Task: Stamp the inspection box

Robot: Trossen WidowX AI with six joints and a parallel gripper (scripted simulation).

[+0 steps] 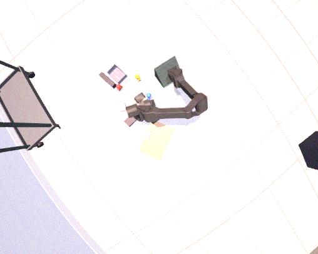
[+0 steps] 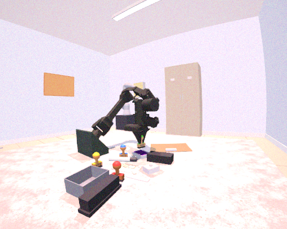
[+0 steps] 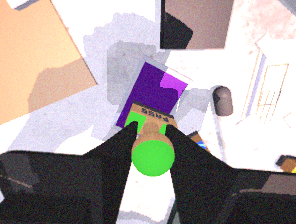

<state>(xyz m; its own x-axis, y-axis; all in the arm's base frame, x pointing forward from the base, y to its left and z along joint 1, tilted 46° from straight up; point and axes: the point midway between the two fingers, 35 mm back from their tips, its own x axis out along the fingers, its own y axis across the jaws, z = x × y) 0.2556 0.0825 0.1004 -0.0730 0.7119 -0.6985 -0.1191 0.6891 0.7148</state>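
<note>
My gripper tip is now 60 mm above the purple ink pad. From my gripper tip the other things lie so: green-knobbed stamp: right at my gripper tip; then marker: 100 mm to the right, 60 mm below, 10 mm behind; then blue-knobbed stamp: 80 mm to the right, 50 mm behind, 40 mm below.
</note>
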